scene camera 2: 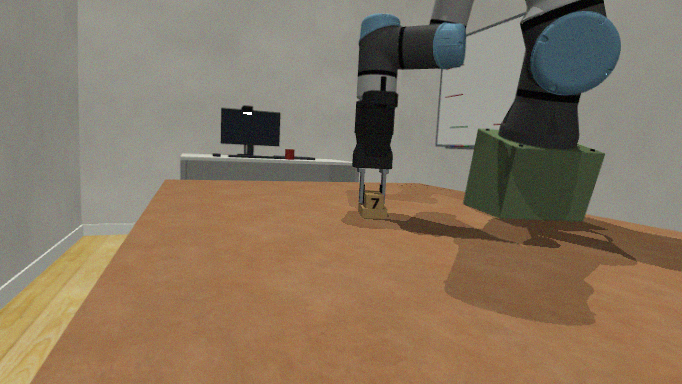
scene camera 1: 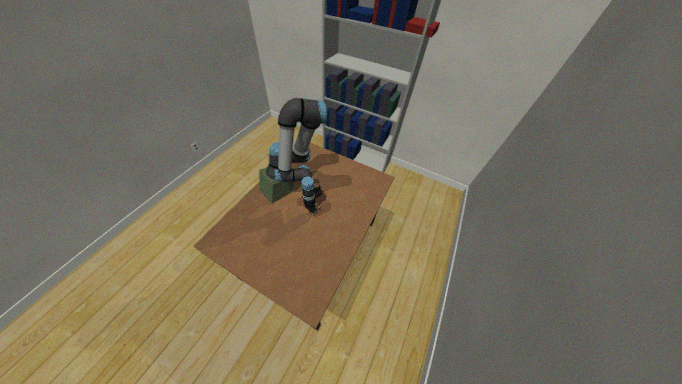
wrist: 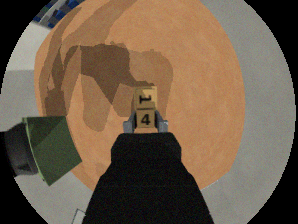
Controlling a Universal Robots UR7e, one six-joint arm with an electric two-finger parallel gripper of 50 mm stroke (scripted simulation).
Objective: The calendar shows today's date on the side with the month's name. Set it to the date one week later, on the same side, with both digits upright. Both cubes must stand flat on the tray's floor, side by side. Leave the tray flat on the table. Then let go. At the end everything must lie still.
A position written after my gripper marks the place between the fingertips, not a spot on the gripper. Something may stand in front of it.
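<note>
What I see here is my own gripper (scene camera 2: 371, 202), and the wrist view gives me that same gripper (wrist: 145, 115) too.
</note>
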